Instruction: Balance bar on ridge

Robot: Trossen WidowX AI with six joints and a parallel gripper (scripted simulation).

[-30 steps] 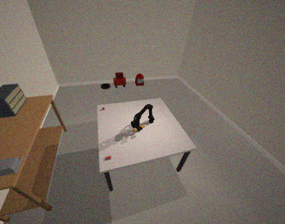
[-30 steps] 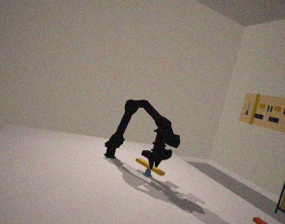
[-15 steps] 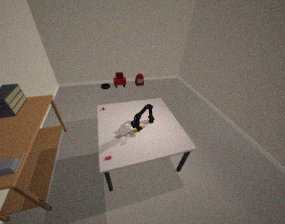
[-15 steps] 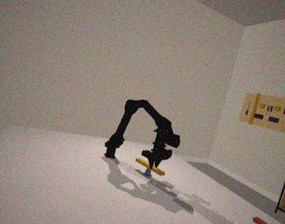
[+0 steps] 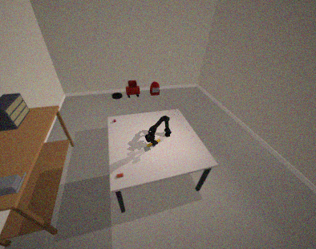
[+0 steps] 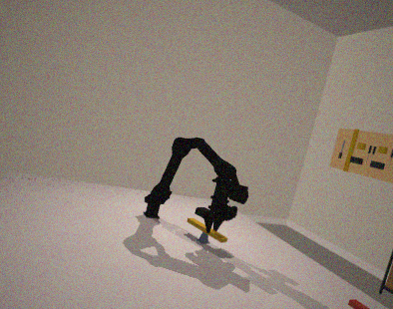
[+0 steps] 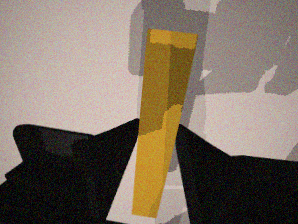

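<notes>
The yellow bar lies 30 mm behind my gripper tip and 10 mm to the right of it.
</notes>
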